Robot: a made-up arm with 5 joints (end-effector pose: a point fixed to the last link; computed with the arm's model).
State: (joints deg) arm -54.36 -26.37 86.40 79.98 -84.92
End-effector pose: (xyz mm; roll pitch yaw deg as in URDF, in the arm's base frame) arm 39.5 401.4 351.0 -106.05 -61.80 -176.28
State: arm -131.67 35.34 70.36 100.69 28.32
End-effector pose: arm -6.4 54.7 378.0 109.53 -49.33 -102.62
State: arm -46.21 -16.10 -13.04 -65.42 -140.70
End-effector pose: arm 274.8 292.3 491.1 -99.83 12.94 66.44
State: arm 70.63 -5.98 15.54 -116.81 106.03
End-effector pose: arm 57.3 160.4 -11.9 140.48 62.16 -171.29
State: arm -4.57 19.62 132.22 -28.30 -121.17
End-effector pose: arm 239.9 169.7 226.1 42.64 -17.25 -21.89
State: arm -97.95 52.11 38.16 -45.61 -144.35
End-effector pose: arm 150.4 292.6 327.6 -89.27 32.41 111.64
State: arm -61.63 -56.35 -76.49 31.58 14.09
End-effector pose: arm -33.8 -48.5 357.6 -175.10 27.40 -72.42
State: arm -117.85 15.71 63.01 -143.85 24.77
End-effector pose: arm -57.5 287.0 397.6 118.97 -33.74 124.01
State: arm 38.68 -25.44 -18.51 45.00 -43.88
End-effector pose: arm 0.1 518.6 380.9 165.33 -82.95 -84.25
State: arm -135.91 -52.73 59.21 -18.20 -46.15
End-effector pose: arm 253.3 -48.1 289.6 169.89 44.57 -54.44
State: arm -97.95 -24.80 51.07 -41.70 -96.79
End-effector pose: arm 302.7 98.8 391.2 -148.54 32.53 3.43
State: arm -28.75 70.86 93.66 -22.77 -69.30
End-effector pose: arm 24.8 270.9 177.4 42.64 50.78 5.99
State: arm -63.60 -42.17 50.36 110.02 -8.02
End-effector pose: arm 63.6 347.4 483.2 170.50 -35.79 152.57
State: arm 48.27 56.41 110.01 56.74 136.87
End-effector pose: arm 52.9 330.0 216.6 81.82 46.78 -44.19
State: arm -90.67 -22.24 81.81 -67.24 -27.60
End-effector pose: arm 303.5 293.6 276.3 117.47 22.19 3.76
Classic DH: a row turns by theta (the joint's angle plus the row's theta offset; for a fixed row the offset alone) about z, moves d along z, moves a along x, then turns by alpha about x. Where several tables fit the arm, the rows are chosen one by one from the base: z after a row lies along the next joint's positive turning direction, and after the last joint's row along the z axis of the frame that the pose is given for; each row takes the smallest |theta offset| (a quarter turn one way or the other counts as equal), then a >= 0, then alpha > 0; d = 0 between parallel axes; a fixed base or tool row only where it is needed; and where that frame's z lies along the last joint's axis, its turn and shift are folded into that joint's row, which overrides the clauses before.
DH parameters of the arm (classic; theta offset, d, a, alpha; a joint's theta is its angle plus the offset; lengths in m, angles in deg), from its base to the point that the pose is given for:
base (fixed): 90 0.2443 0.1988 -90
joint 1: -83.12 -0.1177 0.0984 -78.7
joint 2: 0 0.0335 0.0361 78.7
joint 3: -34.6 0.0772 -0.1256 74.52
joint 4: 0 -0.1347 0.094 -74.52
joint 5: 60.41 -0.1205 0.035 73.67
tool (fixed): -63.88 -0.0701 0 0

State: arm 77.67 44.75 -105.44 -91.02 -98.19
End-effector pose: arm 431.0 444.0 149.7 -137.67 58.74 34.84
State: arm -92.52 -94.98 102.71 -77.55 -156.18
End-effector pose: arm 265.0 -17.9 108.2 -44.43 60.41 27.29
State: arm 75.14 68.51 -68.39 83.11 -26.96
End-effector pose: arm 346.3 488.4 244.8 -97.44 -65.39 72.03
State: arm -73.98 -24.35 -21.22 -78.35 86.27
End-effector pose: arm 124.8 217.0 578.6 20.26 -80.97 82.49
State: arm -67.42 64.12 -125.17 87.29 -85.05
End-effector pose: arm 166.6 -170.0 270.6 53.98 21.99 -174.75
